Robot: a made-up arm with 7 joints.
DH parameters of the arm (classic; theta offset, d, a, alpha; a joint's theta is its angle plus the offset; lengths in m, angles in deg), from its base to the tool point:
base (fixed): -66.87 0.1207 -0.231 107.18
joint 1: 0 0.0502 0.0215 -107.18
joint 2: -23.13 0.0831 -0.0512 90
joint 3: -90 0.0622 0.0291 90
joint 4: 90 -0.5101 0.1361 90
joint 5: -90 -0.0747 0.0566 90
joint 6: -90 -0.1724 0.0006 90
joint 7: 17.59 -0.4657 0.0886 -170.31
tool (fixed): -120.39 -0.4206 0 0
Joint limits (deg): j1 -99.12..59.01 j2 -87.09..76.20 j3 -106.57..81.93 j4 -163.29..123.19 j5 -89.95..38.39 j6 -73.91..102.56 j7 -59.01..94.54
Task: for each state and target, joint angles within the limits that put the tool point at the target. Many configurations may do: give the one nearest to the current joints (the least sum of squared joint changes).
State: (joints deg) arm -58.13 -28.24 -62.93 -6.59 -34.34 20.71 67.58
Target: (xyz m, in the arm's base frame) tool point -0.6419 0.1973 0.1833
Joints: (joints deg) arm -92.83 -83.50 -48.51 -11.55 -77.69 18.35 91.15
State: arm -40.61 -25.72 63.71 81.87 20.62 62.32 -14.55
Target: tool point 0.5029 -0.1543 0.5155
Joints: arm -67.48 -63.55 81.93 84.31 6.22 52.36 -26.87
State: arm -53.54 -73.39 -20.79 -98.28 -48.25 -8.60 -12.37
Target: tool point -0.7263 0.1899 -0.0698
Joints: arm -55.62 -68.59 -4.49 -111.13 -13.17 -38.81 12.58
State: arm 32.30 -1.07 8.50 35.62 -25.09 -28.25 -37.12
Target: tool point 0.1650 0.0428 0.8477
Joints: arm 34.13 55.31 8.46 64.97 -37.10 -25.62 -32.84
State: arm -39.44 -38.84 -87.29 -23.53 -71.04 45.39 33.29
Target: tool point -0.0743 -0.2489 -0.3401
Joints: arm -16.21 13.78 -42.44 -11.96 -82.09 44.32 27.82
